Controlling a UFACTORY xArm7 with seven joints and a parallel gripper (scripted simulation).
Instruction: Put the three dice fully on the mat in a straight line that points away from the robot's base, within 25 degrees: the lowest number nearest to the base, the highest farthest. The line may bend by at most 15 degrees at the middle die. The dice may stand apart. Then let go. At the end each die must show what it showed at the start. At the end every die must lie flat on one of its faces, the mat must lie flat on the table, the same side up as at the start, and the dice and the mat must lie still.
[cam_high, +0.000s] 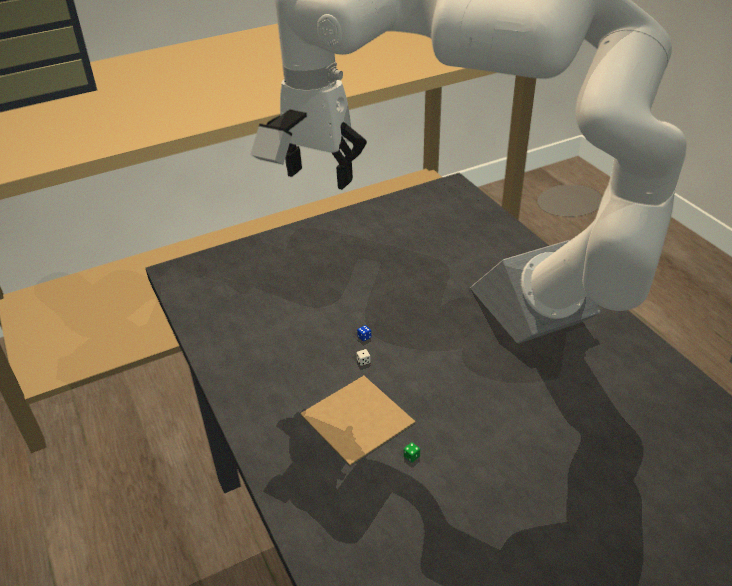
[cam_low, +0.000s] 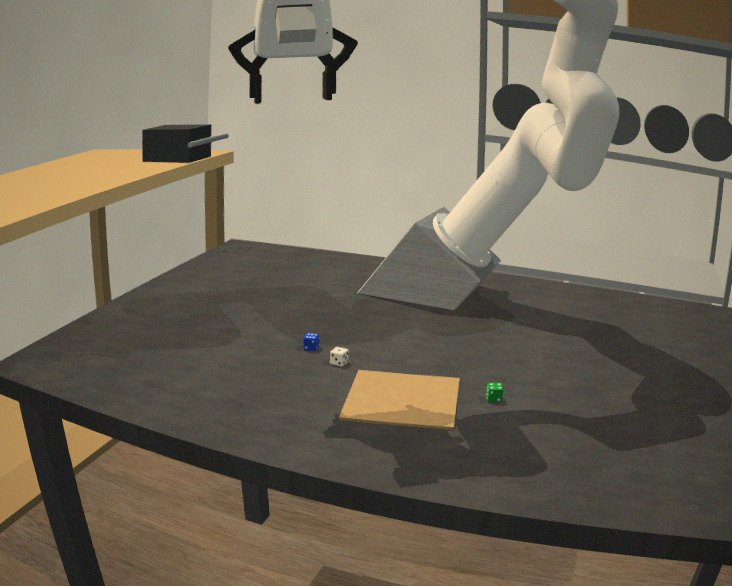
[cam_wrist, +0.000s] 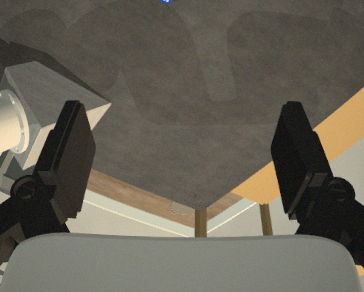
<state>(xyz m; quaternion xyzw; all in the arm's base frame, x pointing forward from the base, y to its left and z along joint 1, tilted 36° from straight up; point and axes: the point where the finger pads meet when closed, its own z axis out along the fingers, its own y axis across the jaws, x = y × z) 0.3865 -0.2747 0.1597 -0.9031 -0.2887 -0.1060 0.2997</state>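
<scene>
My gripper is now 370 mm above the blue die and 70 mm past it. From my hand the other things lie so: green die 370 mm below, 290 mm to the left, 20 mm behind; then white die 370 mm below, 60 mm to the left, 40 mm behind; then tan square mat 380 mm below, 180 mm to the left, 30 mm ahead.
</scene>
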